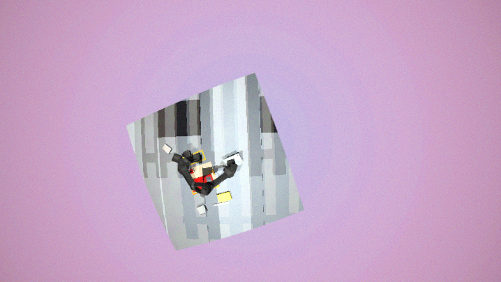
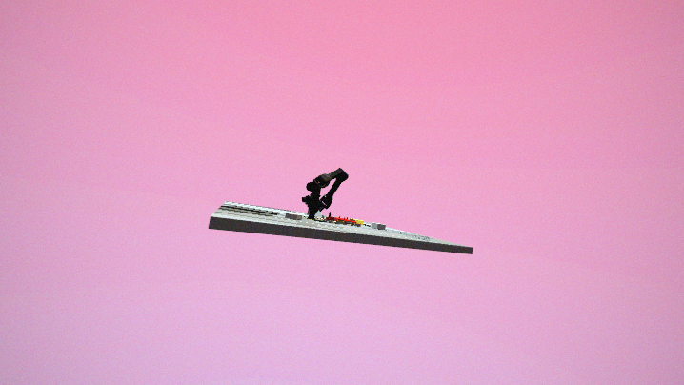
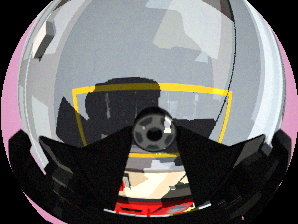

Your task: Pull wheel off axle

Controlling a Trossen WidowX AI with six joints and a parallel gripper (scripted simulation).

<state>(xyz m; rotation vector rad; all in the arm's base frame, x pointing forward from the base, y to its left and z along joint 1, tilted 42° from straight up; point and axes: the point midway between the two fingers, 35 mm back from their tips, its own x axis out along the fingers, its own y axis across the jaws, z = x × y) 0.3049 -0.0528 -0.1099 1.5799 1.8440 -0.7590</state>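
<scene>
My gripper tip is right at the wheel. The rest, counted from my gripper tip: grey cube 45 cm to the left, 7 cm ahead, 1 cm above; yellow block 39 cm to the left, 16 cm behind, 1 cm above.
</scene>
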